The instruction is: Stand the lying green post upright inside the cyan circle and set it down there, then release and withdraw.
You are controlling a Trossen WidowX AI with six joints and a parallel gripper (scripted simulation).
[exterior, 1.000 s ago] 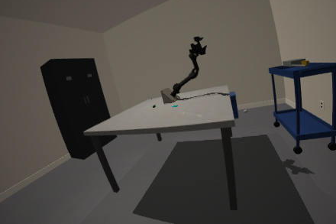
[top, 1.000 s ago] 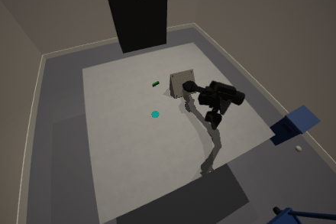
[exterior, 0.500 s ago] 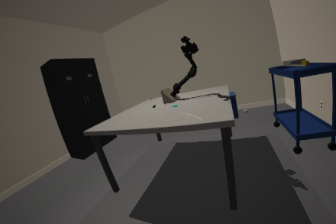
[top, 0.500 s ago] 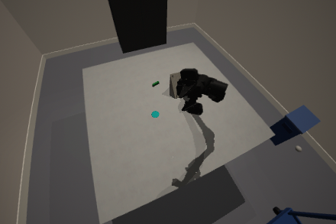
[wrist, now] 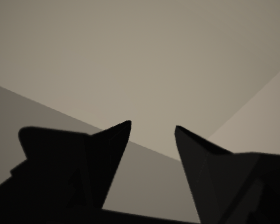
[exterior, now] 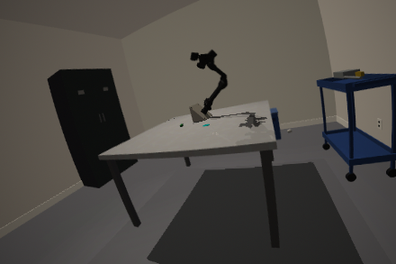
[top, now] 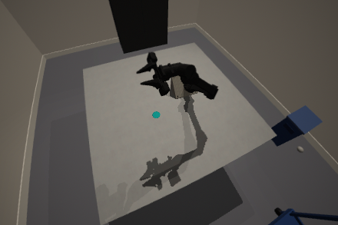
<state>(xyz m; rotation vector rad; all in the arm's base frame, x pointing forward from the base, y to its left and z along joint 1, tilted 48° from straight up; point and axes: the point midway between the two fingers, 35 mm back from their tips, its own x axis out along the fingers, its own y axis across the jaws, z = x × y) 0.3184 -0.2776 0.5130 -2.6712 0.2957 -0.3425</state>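
Right now the green post is 54 cm below my gripper tip, 38 cm to the right of it and 25 cm behind it. Also, from my gripper tip: cyan circle (55 cm below, 10 cm to the right, 10 cm behind).
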